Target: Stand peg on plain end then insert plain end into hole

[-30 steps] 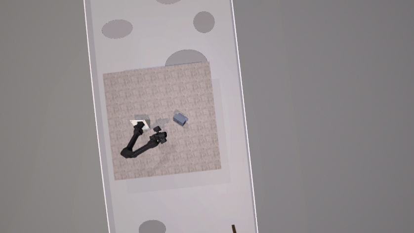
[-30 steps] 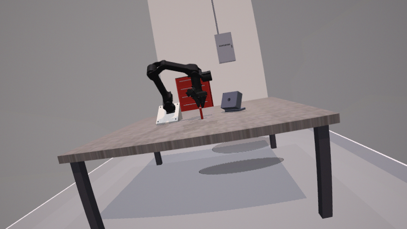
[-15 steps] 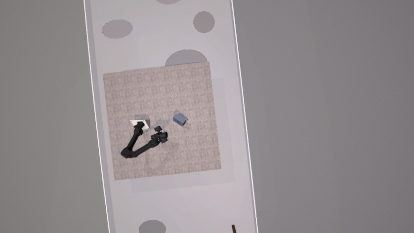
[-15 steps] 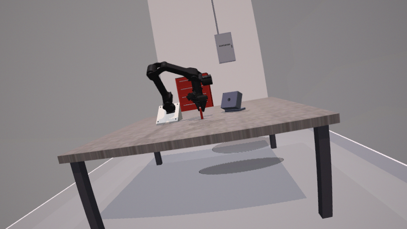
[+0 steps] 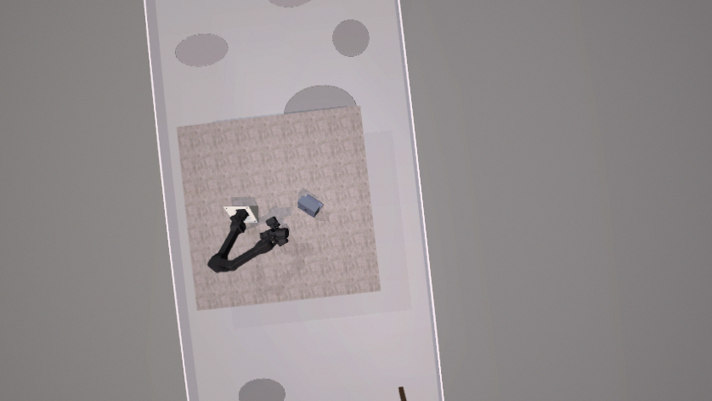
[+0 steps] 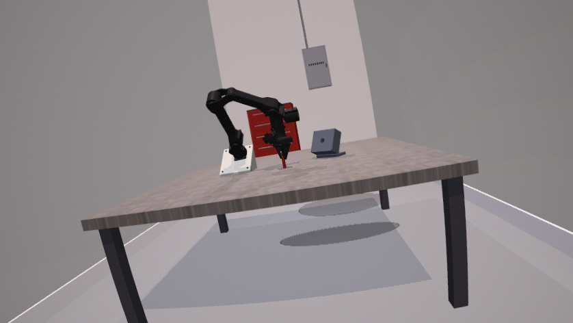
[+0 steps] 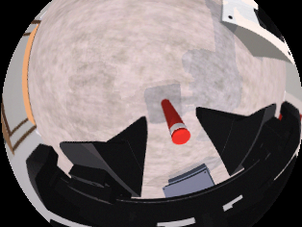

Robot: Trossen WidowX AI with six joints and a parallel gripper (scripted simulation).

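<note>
The sloped panel lies 20 cm ahead of my gripper tip, 14 cm to the left of it and 3 cm above it. Round my gripper tip: red peg: 2 cm above.
</note>
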